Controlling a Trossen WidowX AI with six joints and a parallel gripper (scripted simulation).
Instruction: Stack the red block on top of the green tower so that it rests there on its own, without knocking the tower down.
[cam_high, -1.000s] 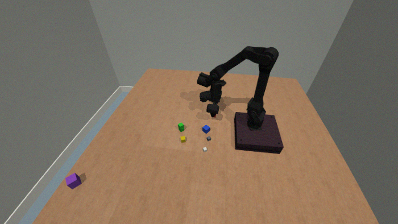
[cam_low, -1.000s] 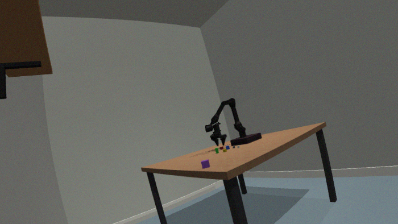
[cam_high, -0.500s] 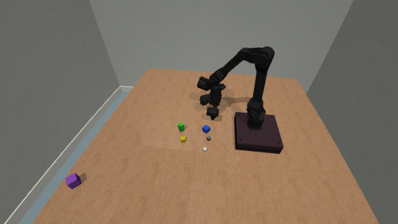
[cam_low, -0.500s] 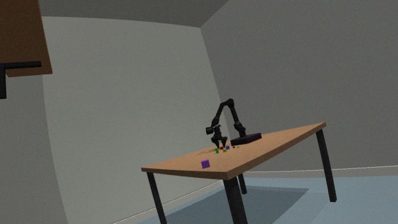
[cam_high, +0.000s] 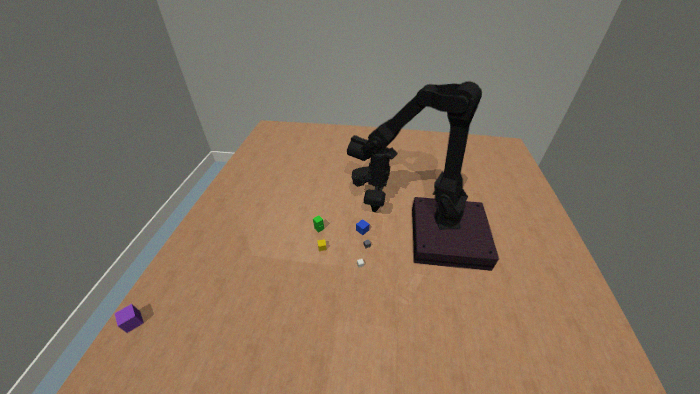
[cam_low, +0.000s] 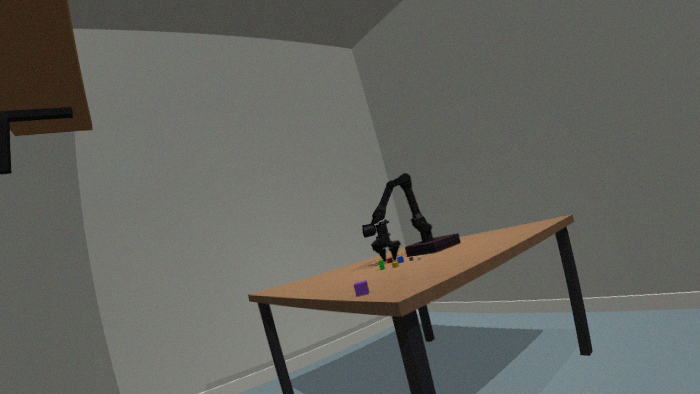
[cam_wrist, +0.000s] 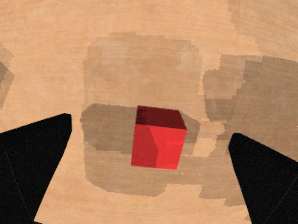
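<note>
The red block lies right at my gripper tip. Round my gripper tip: grey block (18 cm to the left, 4 cm ahead); blue block (12 cm to the left, 5 cm ahead, 1 cm above); yellow block (18 cm to the left, 17 cm ahead).
</note>
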